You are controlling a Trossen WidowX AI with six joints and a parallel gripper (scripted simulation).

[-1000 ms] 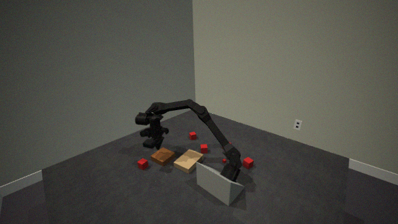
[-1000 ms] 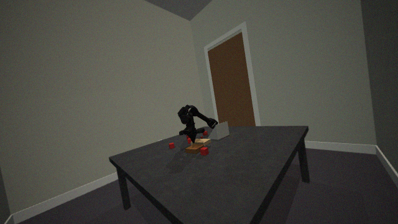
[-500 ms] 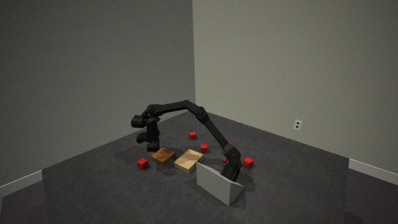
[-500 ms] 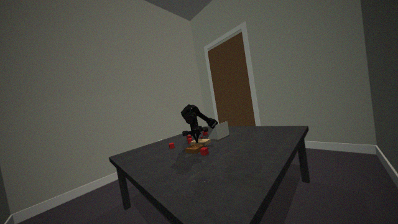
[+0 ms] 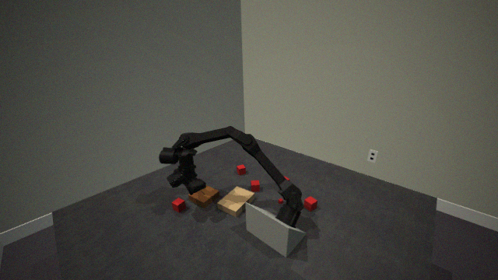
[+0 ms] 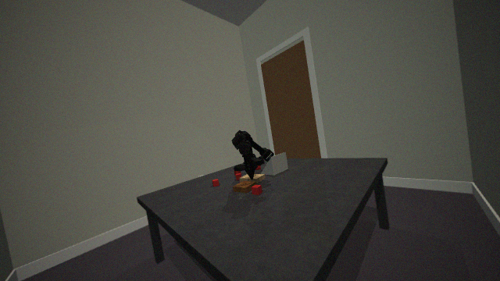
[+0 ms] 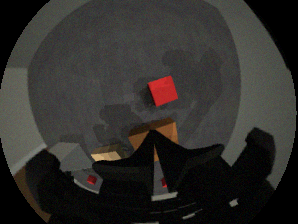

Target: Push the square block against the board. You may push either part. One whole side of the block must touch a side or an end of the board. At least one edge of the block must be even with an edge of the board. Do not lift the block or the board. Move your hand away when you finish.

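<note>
My gripper tip is 1 cm short of the square block, 7 cm to the left of it and 5 cm above it. Also, from my gripper tip: board (13 cm behind, 15 cm to the right, 5 cm below).
</note>
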